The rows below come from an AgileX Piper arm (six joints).
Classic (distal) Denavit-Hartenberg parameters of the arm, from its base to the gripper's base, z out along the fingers. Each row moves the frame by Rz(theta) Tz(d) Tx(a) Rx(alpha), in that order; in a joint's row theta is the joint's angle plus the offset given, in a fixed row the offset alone. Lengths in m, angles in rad.
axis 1: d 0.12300  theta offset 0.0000  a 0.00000  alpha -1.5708
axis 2: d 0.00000  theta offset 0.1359  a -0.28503  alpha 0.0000
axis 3: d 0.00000  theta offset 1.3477  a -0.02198  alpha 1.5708
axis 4: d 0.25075  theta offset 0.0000  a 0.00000  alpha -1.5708
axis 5: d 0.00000  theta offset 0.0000  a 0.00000  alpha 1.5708
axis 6: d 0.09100  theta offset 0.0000  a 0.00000  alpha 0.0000
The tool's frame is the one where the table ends.
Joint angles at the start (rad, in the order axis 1, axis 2, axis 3, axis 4, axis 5, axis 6): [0.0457, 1.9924, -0.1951, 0.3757, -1.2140, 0.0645]
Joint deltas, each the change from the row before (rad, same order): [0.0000, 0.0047, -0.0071, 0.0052, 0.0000, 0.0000]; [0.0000, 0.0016, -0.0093, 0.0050, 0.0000, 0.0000]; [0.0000, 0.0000, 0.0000, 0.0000, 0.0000, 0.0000]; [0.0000, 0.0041, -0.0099, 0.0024, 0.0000, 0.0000]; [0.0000, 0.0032, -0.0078, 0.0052, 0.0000, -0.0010]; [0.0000, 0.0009, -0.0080, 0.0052, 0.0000, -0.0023]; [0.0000, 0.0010, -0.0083, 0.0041, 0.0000, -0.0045]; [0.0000, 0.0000, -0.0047, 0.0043, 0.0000, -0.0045]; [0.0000, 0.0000, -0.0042, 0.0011, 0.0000, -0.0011]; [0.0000, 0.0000, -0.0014, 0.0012, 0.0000, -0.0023]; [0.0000, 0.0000, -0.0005, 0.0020, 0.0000, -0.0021]
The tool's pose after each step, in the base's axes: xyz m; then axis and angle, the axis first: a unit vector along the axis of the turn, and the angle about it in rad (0 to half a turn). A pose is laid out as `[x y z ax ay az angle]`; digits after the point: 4 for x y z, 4 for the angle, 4 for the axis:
[0.2148 -0.0219 0.0705 0.1809 0.9779 -0.1051 2.0727]
[0.2173 -0.0222 0.0707 0.1840 0.9772 -0.1062 2.0656]
[0.2173 -0.0222 0.0707 0.1840 0.9772 -0.1062 2.0656]
[0.2199 -0.0223 0.0705 0.1858 0.9768 -0.1066 2.0602]
[0.2219 -0.0226 0.0703 0.1881 0.9761 -0.1084 2.0562]
[0.2240 -0.0229 0.0707 0.1902 0.9755 -0.1103 2.0501]
[0.2263 -0.0231 0.0710 0.1907 0.9752 -0.1125 2.0439]
[0.2275 -0.0234 0.0714 0.1910 0.9748 -0.1149 2.0402]
[0.2287 -0.0234 0.0717 0.1915 0.9747 -0.1153 2.0364]
[0.2291 -0.0235 0.0718 0.1911 0.9747 -0.1163 2.0354]
[0.2291 -0.0237 0.0718 0.1910 0.9745 -0.1176 2.0354]

